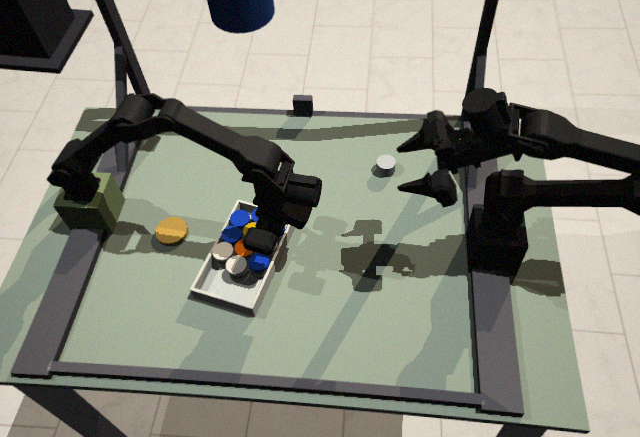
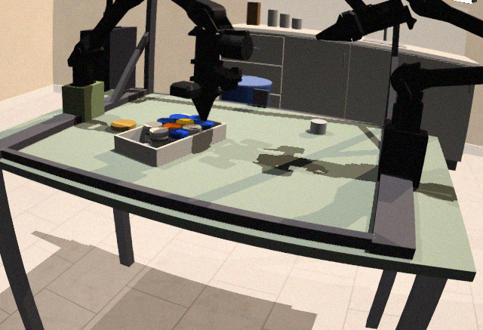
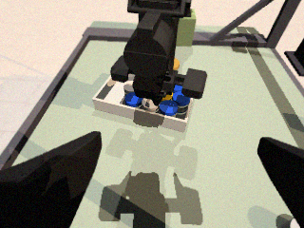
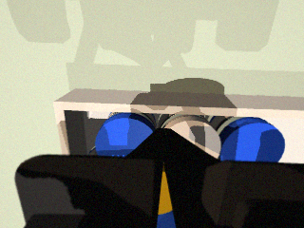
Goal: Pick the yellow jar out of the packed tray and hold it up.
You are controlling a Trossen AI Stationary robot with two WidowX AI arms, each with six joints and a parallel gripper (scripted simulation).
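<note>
The blue jar is 30 mm behind my right hand, 10 mm to the right of it and 70 mm below it. Also, from my right hand: yellow jar: 10 mm behind, 60 mm to the right, 70 mm below; flat orange disc: 10 mm behind, 260 mm to the right, 90 mm below; orange jar: 30 mm ahead, 70 mm to the right, 70 mm below.
</note>
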